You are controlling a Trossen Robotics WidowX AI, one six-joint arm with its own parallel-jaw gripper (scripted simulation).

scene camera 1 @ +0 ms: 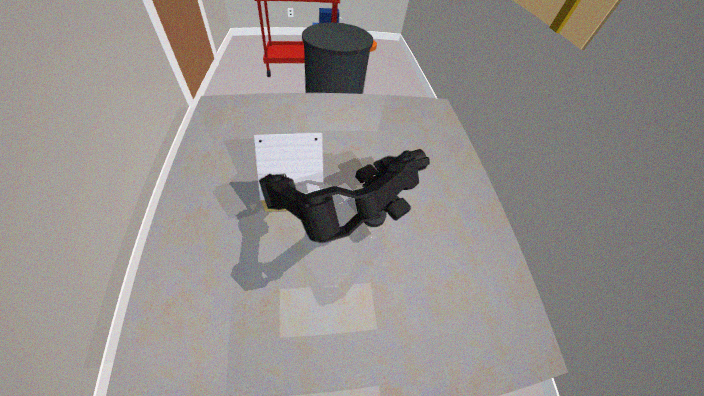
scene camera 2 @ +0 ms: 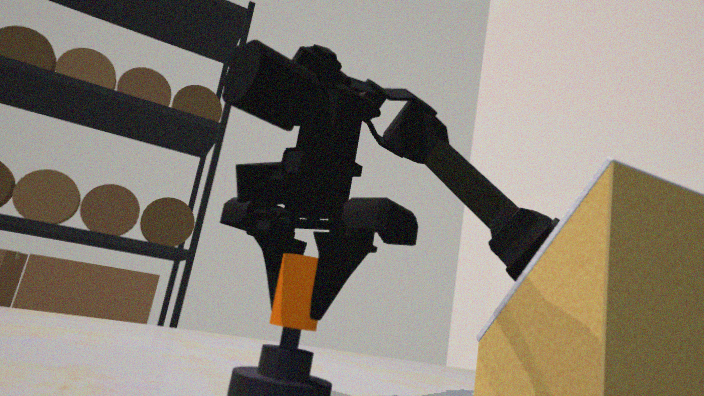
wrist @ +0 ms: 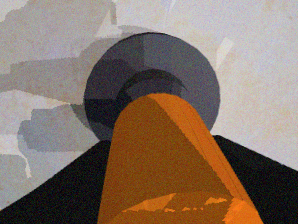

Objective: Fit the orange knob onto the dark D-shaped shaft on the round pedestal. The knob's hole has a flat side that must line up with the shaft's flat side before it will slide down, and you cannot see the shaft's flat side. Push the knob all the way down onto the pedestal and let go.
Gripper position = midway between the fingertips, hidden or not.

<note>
My gripper [scene camera 2: 295,316] holds an orange knob [scene camera 2: 292,303]. Also in view: a dark round pedestal [wrist: 144,64].
The orange knob is seen too in the wrist view [wrist: 162,156]. My gripper shows as well in scene camera 1 [scene camera 1: 376,205] and in the wrist view [wrist: 160,148].
</note>
